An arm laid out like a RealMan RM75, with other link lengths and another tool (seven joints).
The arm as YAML. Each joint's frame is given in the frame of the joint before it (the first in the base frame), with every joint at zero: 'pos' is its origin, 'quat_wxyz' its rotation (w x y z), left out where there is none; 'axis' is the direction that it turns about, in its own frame. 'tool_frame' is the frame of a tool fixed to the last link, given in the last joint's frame.
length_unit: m
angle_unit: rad
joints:
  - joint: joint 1
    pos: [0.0, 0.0, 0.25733]
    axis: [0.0, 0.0, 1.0]
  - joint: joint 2
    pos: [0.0, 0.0, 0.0]
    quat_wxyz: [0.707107, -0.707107, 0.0, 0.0]
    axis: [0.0, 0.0, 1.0]
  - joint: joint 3
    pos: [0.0, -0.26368, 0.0]
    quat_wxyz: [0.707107, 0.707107, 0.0, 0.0]
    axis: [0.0, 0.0, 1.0]
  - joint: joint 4
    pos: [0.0, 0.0, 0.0]
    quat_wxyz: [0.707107, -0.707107, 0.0, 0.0]
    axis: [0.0, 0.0, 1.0]
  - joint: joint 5
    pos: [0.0, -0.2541, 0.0]
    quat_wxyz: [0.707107, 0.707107, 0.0, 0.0]
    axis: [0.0, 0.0, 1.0]
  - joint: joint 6
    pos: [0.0, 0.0, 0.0]
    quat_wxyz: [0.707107, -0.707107, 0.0, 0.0]
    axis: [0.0, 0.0, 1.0]
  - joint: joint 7
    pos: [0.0, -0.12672, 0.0]
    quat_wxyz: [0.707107, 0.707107, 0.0, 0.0]
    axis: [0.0, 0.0, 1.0]
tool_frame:
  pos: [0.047, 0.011, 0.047]
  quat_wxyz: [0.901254, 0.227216, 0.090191, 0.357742]
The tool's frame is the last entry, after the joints.
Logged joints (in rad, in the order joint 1, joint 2, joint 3, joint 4, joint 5, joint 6, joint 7), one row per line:
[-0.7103 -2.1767 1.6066 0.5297 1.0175 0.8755 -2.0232]
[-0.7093 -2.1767 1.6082 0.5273 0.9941 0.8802 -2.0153]
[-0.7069 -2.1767 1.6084 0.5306 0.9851 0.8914 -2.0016]
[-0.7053 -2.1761 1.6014 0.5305 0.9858 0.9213 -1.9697]
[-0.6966 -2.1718 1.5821 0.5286 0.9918 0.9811 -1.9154]
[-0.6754 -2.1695 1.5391 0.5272 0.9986 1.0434 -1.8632]
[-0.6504 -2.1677 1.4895 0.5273 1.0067 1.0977 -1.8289]
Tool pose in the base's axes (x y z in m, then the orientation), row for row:
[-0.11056 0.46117 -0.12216 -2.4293 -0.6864 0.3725]
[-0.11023 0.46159 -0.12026 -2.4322 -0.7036 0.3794]
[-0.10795 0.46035 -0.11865 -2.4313 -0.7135 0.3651]
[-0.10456 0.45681 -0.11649 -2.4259 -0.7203 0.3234]
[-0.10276 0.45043 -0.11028 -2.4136 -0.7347 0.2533]
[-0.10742 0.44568 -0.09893 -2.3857 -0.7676 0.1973]
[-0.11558 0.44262 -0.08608 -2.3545 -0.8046 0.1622]
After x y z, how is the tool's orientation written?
As angles about the fixed x, y, z axes (roll, pitch, yaw), in radians.
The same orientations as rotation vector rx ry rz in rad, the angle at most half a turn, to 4 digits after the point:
[-2.1582 -0.7114 -0.6359]
[-2.1489 -0.7236 -0.6530]
[-2.1500 -0.7123 -0.6712]
[-2.1618 -0.6725 -0.6983]
[-2.1762 -0.6075 -0.7458]
[-2.1605 -0.5693 -0.8003]
[-2.1309 -0.5577 -0.8470]

